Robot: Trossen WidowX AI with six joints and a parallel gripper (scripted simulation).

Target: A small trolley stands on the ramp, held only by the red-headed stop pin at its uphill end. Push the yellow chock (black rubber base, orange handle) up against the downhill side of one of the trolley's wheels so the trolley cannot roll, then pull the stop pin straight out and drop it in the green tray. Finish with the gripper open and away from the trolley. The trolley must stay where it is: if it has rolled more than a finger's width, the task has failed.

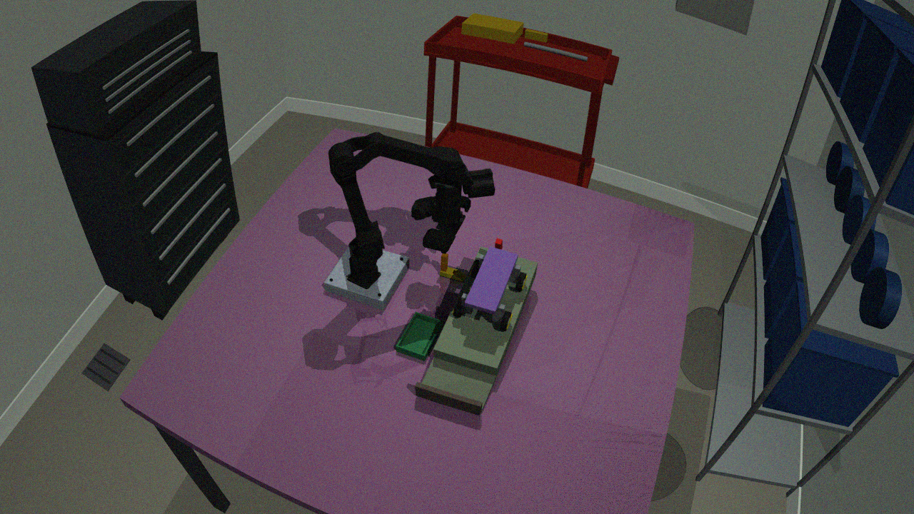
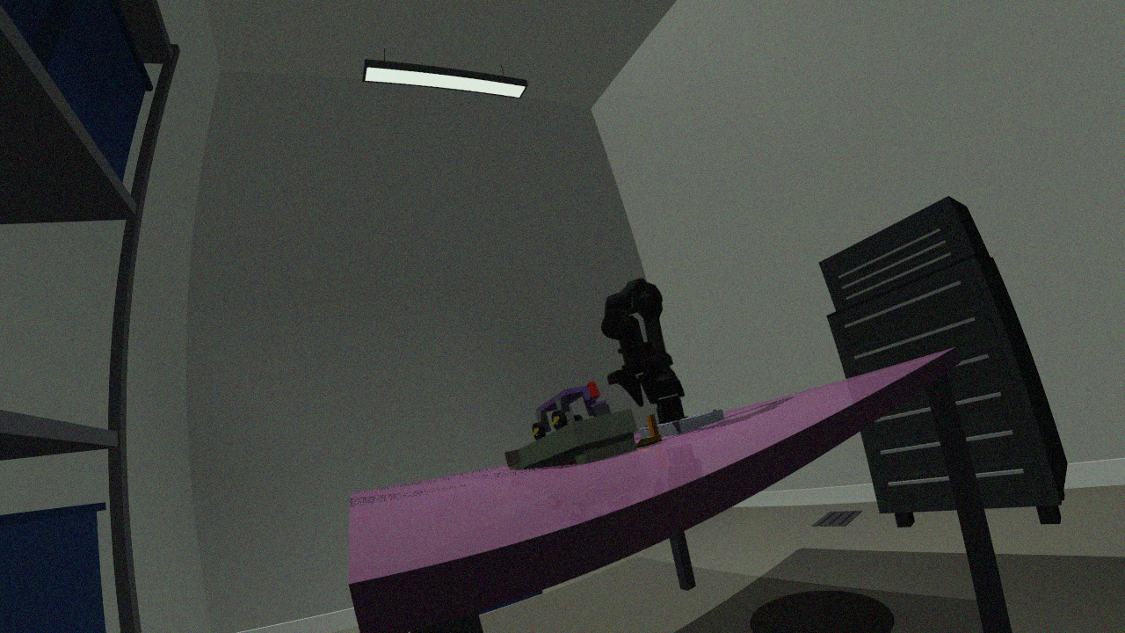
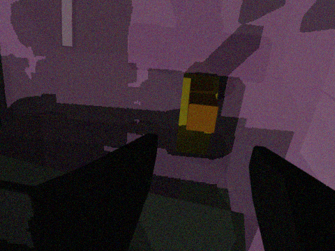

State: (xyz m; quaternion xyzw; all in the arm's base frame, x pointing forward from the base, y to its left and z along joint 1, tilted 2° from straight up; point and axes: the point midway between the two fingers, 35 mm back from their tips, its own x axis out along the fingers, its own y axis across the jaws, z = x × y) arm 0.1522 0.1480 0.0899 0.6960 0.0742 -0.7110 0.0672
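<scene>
My gripper tip is now 20 mm short of the yellow chock and 70 mm above it. Round my gripper tip: trolley 170 mm ahead, 90 mm to the right, 20 mm above; then red-headed stop pin 130 mm ahead, 20 mm to the left, 40 mm above; then olive ramp 170 mm ahead, 90 mm to the right, 40 mm below.
</scene>
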